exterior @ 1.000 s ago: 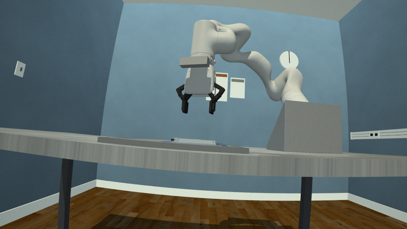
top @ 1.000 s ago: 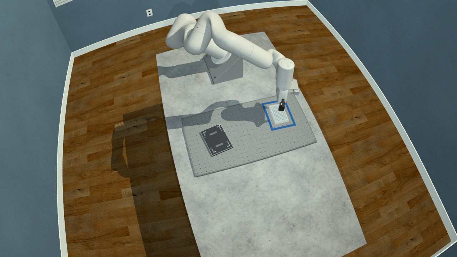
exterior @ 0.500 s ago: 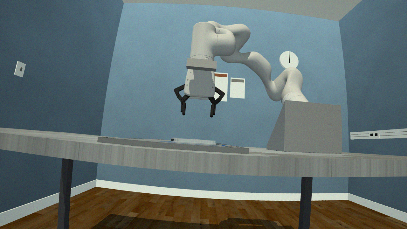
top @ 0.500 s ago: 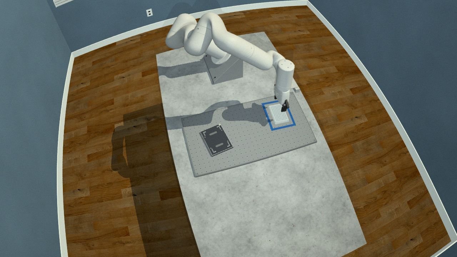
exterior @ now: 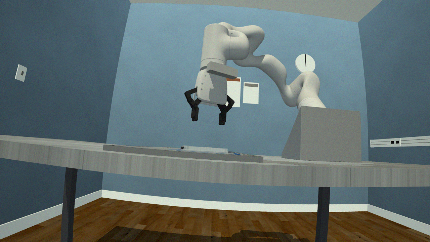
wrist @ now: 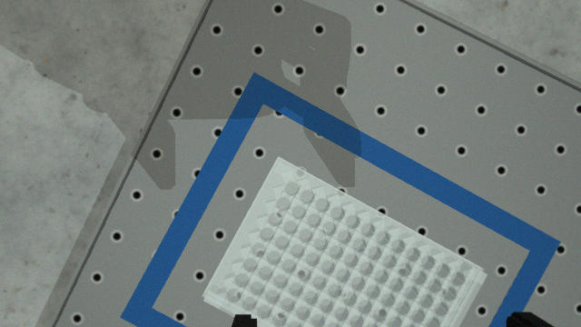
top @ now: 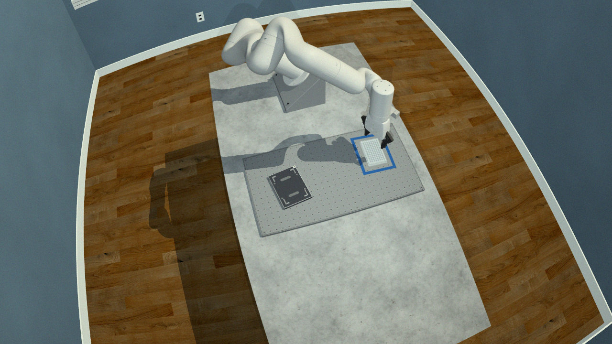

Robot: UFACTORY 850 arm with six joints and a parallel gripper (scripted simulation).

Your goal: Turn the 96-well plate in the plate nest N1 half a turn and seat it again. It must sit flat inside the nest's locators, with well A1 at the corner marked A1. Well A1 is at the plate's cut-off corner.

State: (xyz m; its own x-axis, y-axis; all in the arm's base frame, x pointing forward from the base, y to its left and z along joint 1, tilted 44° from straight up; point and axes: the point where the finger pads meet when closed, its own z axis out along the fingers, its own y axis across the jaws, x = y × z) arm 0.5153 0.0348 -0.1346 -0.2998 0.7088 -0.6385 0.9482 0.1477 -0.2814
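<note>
Right now the 96-well plate is 9 cm below my hand. The rest, counted from my hand: dark plate nest 39 cm to the right, 9 cm below.
</note>
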